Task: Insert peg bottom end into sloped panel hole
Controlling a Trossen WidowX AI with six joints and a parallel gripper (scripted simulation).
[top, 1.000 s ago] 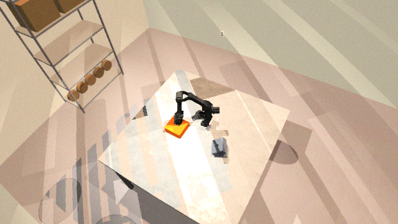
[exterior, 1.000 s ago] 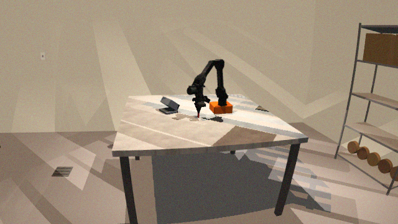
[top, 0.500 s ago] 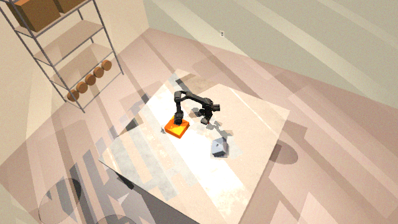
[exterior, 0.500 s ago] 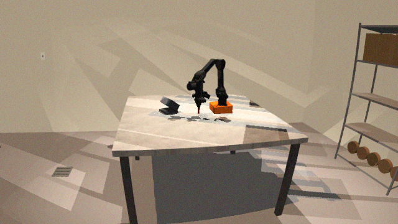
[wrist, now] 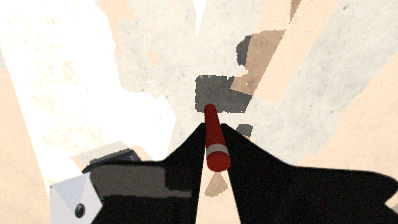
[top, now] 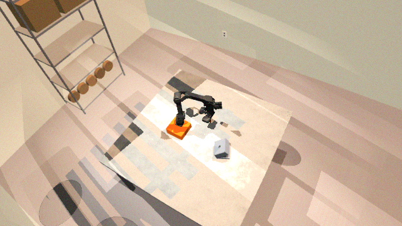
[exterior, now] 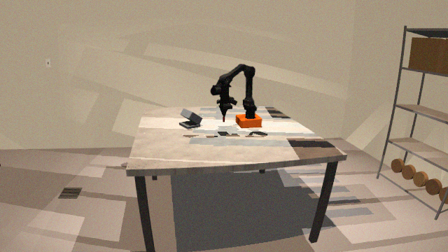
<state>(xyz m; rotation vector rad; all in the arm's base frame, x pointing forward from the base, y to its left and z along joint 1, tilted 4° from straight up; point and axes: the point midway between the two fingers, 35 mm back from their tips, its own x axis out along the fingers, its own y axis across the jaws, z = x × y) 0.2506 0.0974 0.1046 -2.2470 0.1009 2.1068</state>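
The grey sloped panel lies 210 mm to the right of my gripper tip, 180 mm ahead of it and 50 mm below it. Also, from my gripper tip: red peg: 20 mm above.
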